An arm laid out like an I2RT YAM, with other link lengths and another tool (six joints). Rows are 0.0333 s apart.
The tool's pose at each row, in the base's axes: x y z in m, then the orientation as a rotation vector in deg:
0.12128 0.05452 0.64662 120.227 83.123 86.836
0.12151 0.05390 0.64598 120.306 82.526 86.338
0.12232 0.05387 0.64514 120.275 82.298 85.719
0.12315 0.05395 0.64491 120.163 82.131 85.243
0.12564 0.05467 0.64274 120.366 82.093 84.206
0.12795 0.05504 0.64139 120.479 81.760 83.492
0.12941 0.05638 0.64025 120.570 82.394 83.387
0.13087 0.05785 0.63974 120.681 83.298 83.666
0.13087 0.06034 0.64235 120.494 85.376 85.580
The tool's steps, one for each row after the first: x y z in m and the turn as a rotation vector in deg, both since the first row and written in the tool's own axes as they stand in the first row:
-0.00088 0.00006 0.00025 -0.362 -0.523 0.045
-0.00143 0.00004 0.00128 -0.537 -1.027 -0.108
-0.00151 0.00035 0.00209 -0.712 -1.411 -0.286
-0.00230 0.00013 0.00536 -0.633 -2.162 -0.451
-0.00285 0.00049 0.00798 -0.795 -2.766 -0.506
-0.00252 -0.00003 0.01019 -0.323 -2.659 -0.631
-0.00169 -0.00022 0.01214 0.340 -2.200 -0.691
0.00188 0.00012 0.01185 1.636 -0.245 -0.727

